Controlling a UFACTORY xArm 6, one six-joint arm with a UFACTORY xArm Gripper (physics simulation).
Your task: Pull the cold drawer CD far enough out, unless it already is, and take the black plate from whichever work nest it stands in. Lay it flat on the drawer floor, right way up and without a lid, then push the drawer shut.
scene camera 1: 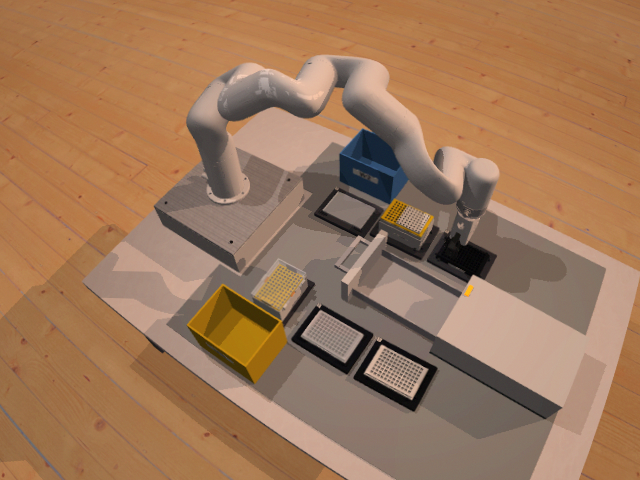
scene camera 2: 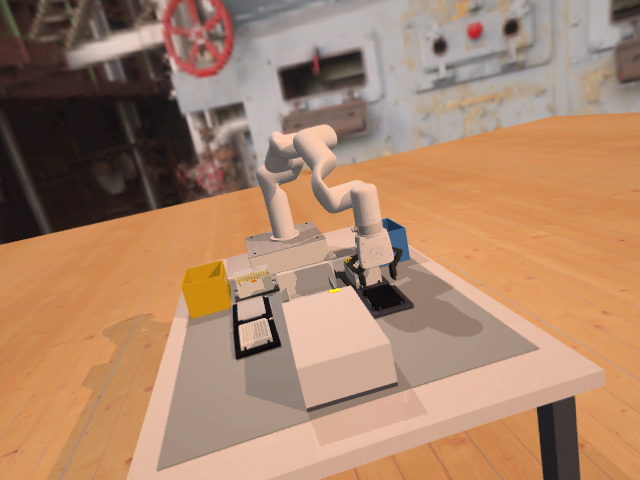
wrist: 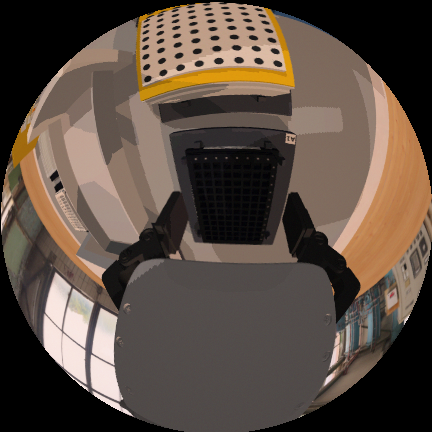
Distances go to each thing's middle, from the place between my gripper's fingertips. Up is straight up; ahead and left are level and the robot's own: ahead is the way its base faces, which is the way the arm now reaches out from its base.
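With the black plate (scene camera 1: pixel 470 260), my gripper is 3 cm short of it and 3 cm above it. Going by their middles, the black plate is the nearest to my gripper of the things named here, and the white many-welled plate (scene camera 1: pixel 394 371) is the farthest from it. That white many-welled plate sits 1 cm ahead of my hand, 39 cm to the right of it and 3 cm below it. The yellow-and-white tip rack (scene camera 1: pixel 406 224) is 15 cm behind my hand and 1 cm below it, whereas I find the clear lid (scene camera 1: pixel 345 208) 32 cm behind my hand, 2 cm to the right of it and 4 cm below it.
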